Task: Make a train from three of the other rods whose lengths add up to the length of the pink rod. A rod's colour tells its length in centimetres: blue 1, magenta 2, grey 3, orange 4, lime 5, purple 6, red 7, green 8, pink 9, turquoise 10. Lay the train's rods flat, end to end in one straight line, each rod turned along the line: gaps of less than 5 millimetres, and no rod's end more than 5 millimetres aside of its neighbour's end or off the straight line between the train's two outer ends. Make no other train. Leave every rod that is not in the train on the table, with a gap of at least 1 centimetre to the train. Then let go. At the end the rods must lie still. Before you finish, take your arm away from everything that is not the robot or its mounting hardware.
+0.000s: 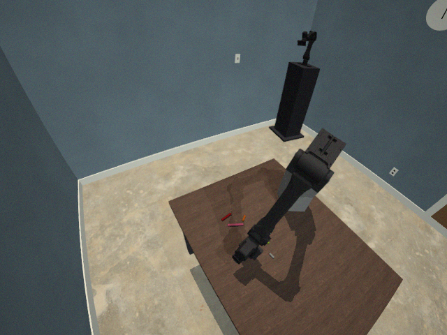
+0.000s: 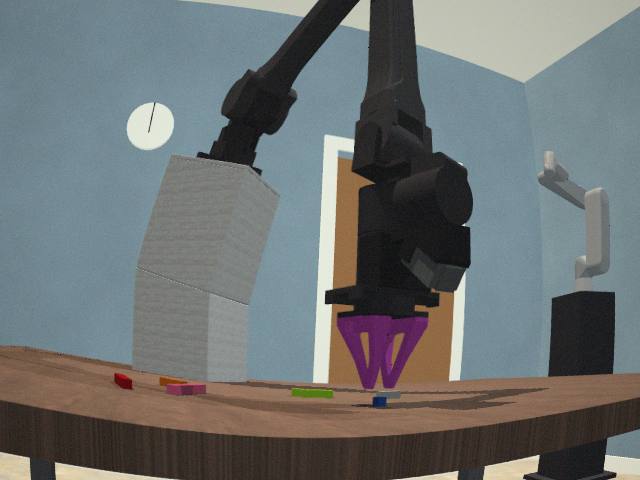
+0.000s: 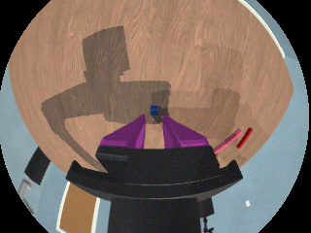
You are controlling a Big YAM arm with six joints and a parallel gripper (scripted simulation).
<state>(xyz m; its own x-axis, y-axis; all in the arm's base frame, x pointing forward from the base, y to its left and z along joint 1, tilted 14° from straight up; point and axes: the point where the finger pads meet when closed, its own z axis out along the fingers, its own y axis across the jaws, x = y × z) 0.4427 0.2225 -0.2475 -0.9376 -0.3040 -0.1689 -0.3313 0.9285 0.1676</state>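
Now: hand 20 mm above the blue rod. The rest, counted from my hand: grey rod (120 mm behind, 50 mm to the left, 20 mm below); then lime rod (140 mm behind, 40 mm to the right, 20 mm below); then pink rod (190 mm to the right, 20 mm below, 20 mm behind).
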